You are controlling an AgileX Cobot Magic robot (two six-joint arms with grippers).
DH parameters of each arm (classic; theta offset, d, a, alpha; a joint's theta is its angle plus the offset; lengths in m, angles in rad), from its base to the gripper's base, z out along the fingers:
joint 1: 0 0.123 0 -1.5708
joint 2: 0.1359 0 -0.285 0
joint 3: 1.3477 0 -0.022 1.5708
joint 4: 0 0.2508 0 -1.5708
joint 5: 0 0 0.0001 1.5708
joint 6: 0 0.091 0 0
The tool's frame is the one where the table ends.
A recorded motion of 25 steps. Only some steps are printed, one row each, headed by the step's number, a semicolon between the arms.
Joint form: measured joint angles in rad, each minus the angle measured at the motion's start. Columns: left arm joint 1, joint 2, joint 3, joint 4, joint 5, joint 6; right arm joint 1, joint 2, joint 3, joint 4, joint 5, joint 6.
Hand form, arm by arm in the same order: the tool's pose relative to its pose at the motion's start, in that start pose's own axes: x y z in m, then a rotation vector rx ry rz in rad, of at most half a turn. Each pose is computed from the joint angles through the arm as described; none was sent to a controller.
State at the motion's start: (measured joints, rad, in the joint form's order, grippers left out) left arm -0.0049 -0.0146 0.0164 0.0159 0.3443 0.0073; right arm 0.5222 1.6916 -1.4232 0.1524 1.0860 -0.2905
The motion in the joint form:
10: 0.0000 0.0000 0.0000 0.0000 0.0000 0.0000; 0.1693 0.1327 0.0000 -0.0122 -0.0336 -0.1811
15: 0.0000 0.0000 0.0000 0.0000 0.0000 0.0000; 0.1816 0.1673 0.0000 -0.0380 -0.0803 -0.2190
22: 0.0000 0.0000 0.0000 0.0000 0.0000 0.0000; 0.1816 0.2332 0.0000 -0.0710 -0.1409 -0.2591
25: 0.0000 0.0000 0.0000 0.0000 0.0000 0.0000; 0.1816 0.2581 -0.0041 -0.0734 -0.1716 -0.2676
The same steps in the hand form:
10: 0.0000 0.0000 0.0000 0.0000 0.0000 0.0000; -0.0114 0.0529 0.0574 -0.0656 0.1050 -0.3322
15: 0.0000 0.0000 0.0000 0.0000 0.0000 0.0000; -0.0149 0.0540 0.0718 -0.0445 0.0997 -0.3927
22: 0.0000 0.0000 0.0000 0.0000 0.0000 0.0000; -0.0177 0.0490 0.0984 -0.0194 0.1136 -0.4476
25: 0.0000 0.0000 0.0000 0.0000 0.0000 0.0000; -0.0201 0.0478 0.1078 -0.0139 0.1050 -0.4565

